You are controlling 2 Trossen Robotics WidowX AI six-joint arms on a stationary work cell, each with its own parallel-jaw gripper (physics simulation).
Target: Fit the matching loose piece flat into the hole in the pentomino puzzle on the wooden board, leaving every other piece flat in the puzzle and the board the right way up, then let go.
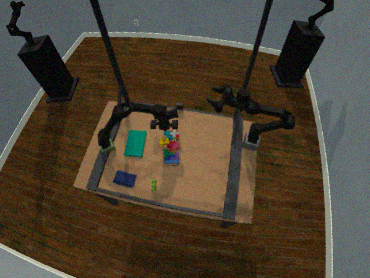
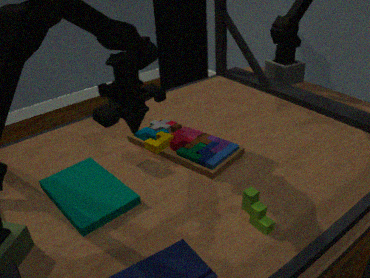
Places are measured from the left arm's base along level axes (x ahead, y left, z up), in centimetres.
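Pixels of known places: left gripper, fingertip midpoint: point(image 1: 208, 93); right gripper, fingertip midpoint: point(image 1: 165, 130) point(image 2: 134, 132); left arm's base at its link origin: point(image 1: 252, 138) point(image 2: 285, 61); right arm's base at its link origin: point(image 1: 105, 144).
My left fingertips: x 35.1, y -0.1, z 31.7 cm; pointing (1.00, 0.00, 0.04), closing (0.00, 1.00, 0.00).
Ahead of a thing's pixels: the offset from my left fingertips to its top centre. "*": to the spot under its first point.
The wooden puzzle board {* dz -37.0, dx +11.3, dy +34.6 cm} point(image 1: 171, 164) point(image 2: 214, 173) lies right side up, filled with coloured pieces. A yellow piece {dz -35.0, dx +21.9, dy +21.0 cm} point(image 1: 164, 142) point(image 2: 159, 142) sits raised and overhangs the board's left rim. A cyan piece {dz -36.0, dx +21.7, dy +15.3 cm} point(image 2: 145, 132) lies beside it. A light green stepped piece {dz -32.6, dx +16.6, dy +52.1 cm} point(image 1: 153, 185) point(image 2: 258, 209) is on the table, apart from the board. My right gripper point(image 2: 135, 131) is shut and empty, its tip pointing down near the cyan piece at the board's far end; the exact height is unclear. My left gripper point(image 1: 211, 96) is open and empty, well off to the right. The hole cannot be made out.
A teal slab {dz -36.9, dx +41.5, dy +28.7 cm} point(image 1: 135, 144) point(image 2: 90, 195) lies left of the board. A navy slab {dz -37.4, dx +36.6, dy +55.3 cm} point(image 1: 125, 179) point(image 2: 170, 262) lies nearer the front. Dark frame beams point(image 1: 233, 170) point(image 2: 330, 230) run along the table's sides.
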